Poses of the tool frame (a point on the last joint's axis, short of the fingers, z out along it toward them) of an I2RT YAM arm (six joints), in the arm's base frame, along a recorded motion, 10 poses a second.
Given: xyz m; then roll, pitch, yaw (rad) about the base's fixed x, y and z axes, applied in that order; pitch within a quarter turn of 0, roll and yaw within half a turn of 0.
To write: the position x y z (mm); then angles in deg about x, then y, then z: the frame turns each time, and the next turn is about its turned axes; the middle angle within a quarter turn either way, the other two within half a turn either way. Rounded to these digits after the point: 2 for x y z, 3 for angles.
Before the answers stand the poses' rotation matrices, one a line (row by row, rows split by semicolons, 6 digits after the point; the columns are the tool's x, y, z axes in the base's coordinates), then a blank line. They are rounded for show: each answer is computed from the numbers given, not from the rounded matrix.
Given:
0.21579 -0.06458 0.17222 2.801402 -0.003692 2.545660
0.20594 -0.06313 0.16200 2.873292 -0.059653 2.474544
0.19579 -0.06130 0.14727 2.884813 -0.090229 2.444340
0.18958 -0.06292 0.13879 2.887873 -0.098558 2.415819
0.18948 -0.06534 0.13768 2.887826 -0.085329 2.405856
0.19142 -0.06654 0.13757 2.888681 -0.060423 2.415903
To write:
-0.827620 0.530134 0.184400; 0.561277 0.779504 0.278105; 0.003692 0.333665 -0.942685
-0.784254 0.608952 0.118842; 0.617570 0.747765 0.243835; 0.059618 0.264622 -0.962508
-0.763491 0.638604 0.096264; 0.639502 0.726780 0.250655; 0.090107 0.252934 -0.963278
-0.744356 0.660940 0.095352; 0.660493 0.707647 0.250967; 0.098399 0.249788 -0.963288
-0.738639 0.665501 0.107332; 0.668692 0.703235 0.241480; 0.085225 0.250138 -0.964452
-0.746677 0.653842 0.122327; 0.662440 0.714217 0.225979; 0.060386 0.249767 -0.966421

215.79 -64.58 172.22 -163.563 10.626 -147.358
205.94 -63.13 162.00 -165.784 6.825 -142.172
195.79 -61.30 147.27 -165.414 5.524 -140.090
189.58 -62.92 138.79 -165.397 5.472 -138.397
189.48 -65.34 137.68 -165.943 6.162 -137.982
191.42 -66.54 137.57 -166.839 7.026 -138.792

